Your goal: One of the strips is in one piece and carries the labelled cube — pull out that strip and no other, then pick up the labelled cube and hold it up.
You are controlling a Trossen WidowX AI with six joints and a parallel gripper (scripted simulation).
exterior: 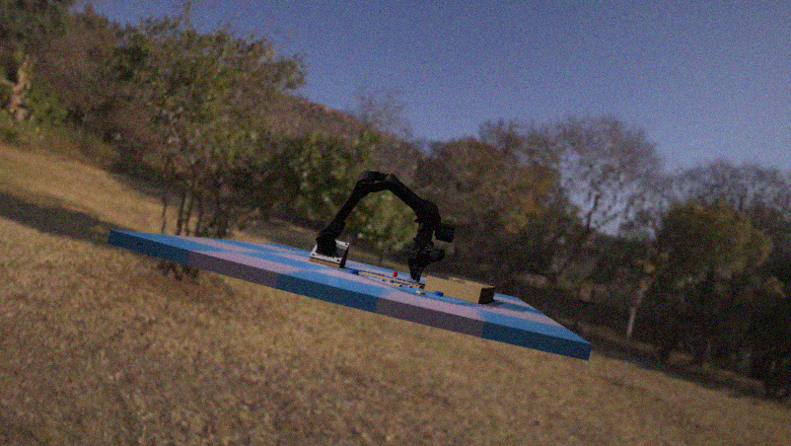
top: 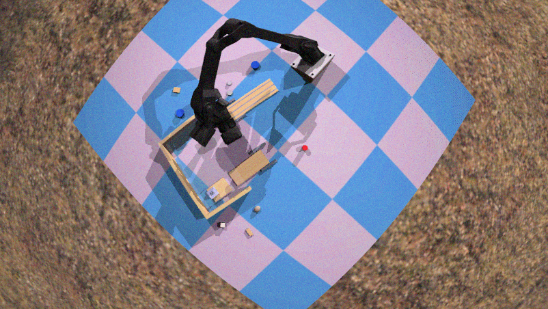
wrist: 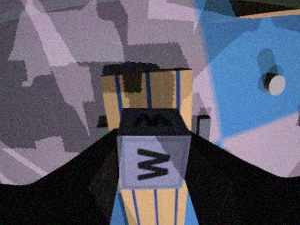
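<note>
My gripper tip is now 90 mm past the strip, 20 mm to the right of it and 20 mm above it.
</note>
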